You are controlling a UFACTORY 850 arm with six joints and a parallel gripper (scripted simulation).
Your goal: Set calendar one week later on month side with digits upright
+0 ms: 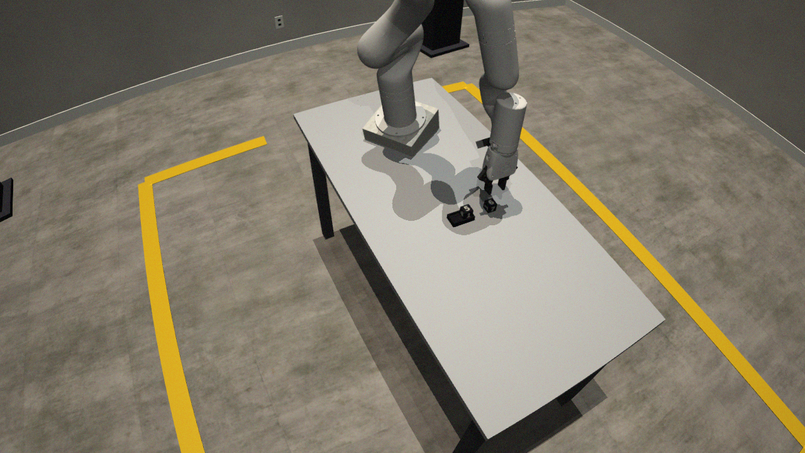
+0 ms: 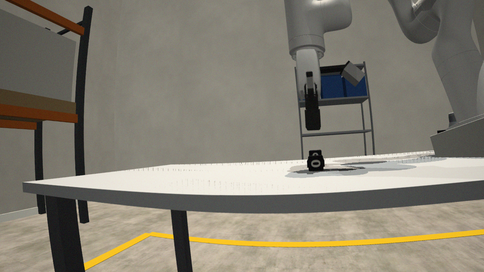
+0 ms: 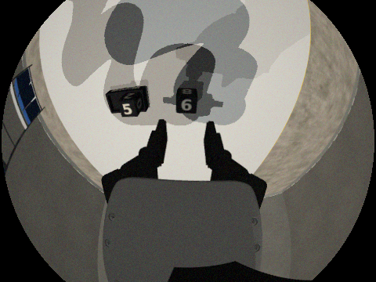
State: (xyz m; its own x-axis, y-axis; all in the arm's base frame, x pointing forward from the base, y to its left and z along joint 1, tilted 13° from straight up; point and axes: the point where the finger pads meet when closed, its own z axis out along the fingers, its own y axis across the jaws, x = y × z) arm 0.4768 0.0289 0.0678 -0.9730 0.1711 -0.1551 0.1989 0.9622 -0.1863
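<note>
The black cube lies 90 mm below my hand. The rest, counted from my hand: black tray: 20 mm behind, 110 mm to the right, 100 mm below.
</note>
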